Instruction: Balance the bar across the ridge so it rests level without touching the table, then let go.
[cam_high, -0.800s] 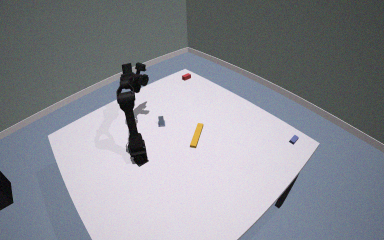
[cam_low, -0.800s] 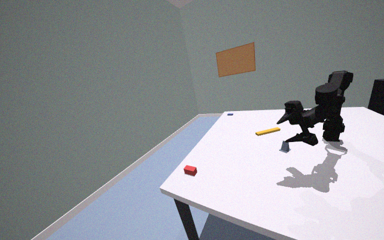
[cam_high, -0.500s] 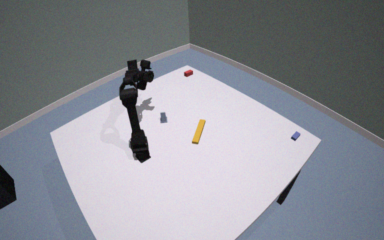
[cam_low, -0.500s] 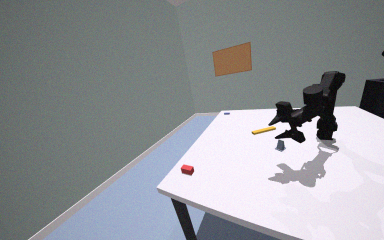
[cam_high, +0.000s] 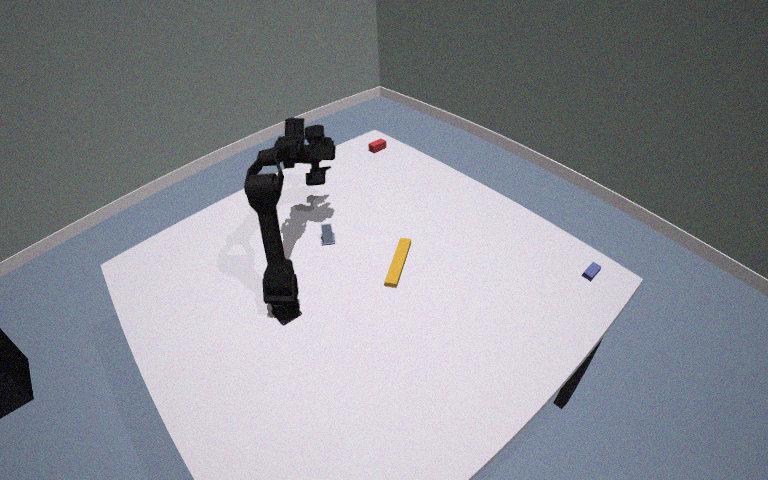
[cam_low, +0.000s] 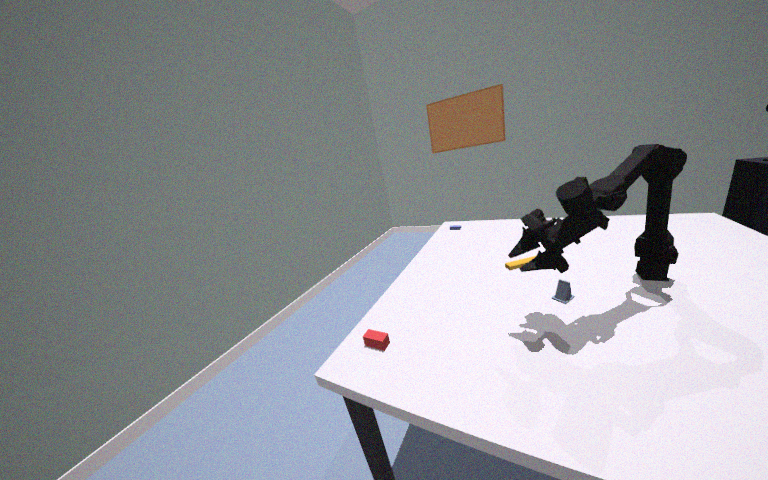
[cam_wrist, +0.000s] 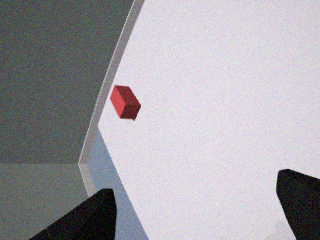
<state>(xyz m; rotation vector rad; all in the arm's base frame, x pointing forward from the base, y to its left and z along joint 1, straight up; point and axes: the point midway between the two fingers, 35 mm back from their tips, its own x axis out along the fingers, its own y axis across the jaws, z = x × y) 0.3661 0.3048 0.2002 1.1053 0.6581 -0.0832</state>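
The yellow bar lies 50 mm behind my gripper tip, 370 mm to the right of it and 170 mm below it. From my gripper tip the other things lie so: small red block 350 mm ahead, 190 mm to the left, 170 mm below; then small blue block 350 mm ahead, 810 mm to the right, 170 mm below.
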